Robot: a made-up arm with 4 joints. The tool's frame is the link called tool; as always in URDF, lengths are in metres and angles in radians. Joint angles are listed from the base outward.
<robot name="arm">
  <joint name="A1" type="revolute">
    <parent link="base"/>
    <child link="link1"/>
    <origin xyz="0 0 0.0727" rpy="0 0 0"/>
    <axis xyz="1 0 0"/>
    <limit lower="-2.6" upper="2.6"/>
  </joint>
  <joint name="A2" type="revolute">
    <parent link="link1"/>
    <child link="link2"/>
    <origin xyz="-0.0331 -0.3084 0.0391" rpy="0 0 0"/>
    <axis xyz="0 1 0"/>
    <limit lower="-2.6" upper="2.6"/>
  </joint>
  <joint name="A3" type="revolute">
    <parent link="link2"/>
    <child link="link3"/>
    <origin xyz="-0.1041 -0.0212 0.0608" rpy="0 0 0"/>
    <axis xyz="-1 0 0"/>
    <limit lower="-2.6" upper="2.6"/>
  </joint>
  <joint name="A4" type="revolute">
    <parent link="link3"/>
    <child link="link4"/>
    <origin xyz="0.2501 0.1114 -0.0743" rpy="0 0 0"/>
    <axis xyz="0 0 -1"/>
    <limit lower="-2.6" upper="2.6"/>
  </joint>
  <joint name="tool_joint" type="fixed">
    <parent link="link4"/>
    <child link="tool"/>
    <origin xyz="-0.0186 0.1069 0.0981" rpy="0 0 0"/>
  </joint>
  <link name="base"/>
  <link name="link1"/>
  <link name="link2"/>
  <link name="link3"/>
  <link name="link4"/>
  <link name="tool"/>
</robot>
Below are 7 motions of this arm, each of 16 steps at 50 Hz.
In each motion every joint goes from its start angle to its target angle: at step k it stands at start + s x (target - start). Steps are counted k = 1, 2, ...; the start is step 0. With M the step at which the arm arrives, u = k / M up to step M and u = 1 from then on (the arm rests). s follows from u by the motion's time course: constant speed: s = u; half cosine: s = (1 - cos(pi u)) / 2; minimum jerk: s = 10 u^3 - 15 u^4 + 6 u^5.
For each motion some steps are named. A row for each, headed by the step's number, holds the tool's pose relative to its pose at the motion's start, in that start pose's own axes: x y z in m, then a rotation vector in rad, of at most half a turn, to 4 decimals.
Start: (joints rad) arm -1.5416 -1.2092 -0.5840 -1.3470
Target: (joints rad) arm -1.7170 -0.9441 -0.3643 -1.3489
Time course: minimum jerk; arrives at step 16
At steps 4, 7, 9, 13, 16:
4: 0.0044 -0.0072 -0.0036 0.0249 0.0358 -0.0005
7: 0.0162 -0.0256 -0.0144 0.0915 0.1349 0.0011
9: 0.0254 -0.0394 -0.0243 0.1455 0.2189 0.0056
13: 0.0379 -0.0570 -0.0400 0.2219 0.3434 0.0169
16: 0.0396 -0.0594 -0.0424 0.2328 0.3618 0.0190

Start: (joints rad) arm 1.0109 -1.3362 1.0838 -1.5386
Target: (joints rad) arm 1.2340 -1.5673 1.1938 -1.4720
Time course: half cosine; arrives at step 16
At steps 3, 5, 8, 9, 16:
3: 0.0004 0.0047 -0.0023 0.0070 0.0053 -0.0314
5: 0.0011 0.0123 -0.0059 0.0191 0.0149 -0.0826
8: 0.0029 0.0278 -0.0126 0.0455 0.0375 -0.1855
9: 0.0036 0.0332 -0.0147 0.0555 0.0465 -0.2214
16: 0.0069 0.0558 -0.0229 0.0998 0.0894 -0.3685

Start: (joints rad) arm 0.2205 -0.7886 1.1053 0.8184
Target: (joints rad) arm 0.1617 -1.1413 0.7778 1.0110
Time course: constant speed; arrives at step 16
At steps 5, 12, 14, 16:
5: 0.0333 -0.0088 0.0343 0.1094 0.0236 -0.1492
12: 0.0747 -0.0329 0.0828 0.2748 0.0583 -0.3444
14: 0.0850 -0.0421 0.0964 0.3246 0.0687 -0.3968
16: 0.0946 -0.0523 0.1098 0.3755 0.0794 -0.4476

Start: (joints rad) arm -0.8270 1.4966 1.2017 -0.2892
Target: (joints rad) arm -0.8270 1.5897 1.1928 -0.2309
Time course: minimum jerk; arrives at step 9
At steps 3, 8, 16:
3: -0.0006 0.0026 -0.0003 0.0038 0.0063 0.0060
8: -0.0031 0.0121 -0.0014 0.0171 0.0302 0.0281
16: -0.0031 0.0123 -0.0014 0.0173 0.0305 0.0284

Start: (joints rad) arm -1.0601 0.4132 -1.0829 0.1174
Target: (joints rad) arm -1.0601 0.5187 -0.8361 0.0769
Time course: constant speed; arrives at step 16
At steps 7, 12, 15, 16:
7: 0.0102 -0.0035 -0.0269 -0.1099 0.0120 -0.0219
12: 0.0169 -0.0079 -0.0462 -0.1884 0.0243 -0.0360
15: 0.0205 -0.0113 -0.0578 -0.2355 0.0333 -0.0438
16: 0.0217 -0.0125 -0.0616 -0.2512 0.0365 -0.0463

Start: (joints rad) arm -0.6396 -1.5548 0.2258 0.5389
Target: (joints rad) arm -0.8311 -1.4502 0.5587 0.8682
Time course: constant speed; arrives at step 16
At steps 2, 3, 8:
2: 0.0037 0.0081 -0.0099 -0.0394 -0.0166 -0.0148
3: 0.0055 0.0120 -0.0149 -0.0586 -0.0259 -0.0220
8: 0.0140 0.0301 -0.0391 -0.1505 -0.0823 -0.0571

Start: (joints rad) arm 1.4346 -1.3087 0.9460 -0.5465
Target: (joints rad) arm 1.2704 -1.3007 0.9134 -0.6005
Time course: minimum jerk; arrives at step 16
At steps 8, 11, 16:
8: 0.0105 -0.0073 0.0118 -0.0370 -0.0494 0.0771
11: 0.0170 -0.0115 0.0196 -0.0614 -0.0800 0.1269
16: 0.0207 -0.0137 0.0241 -0.0753 -0.0969 0.1551

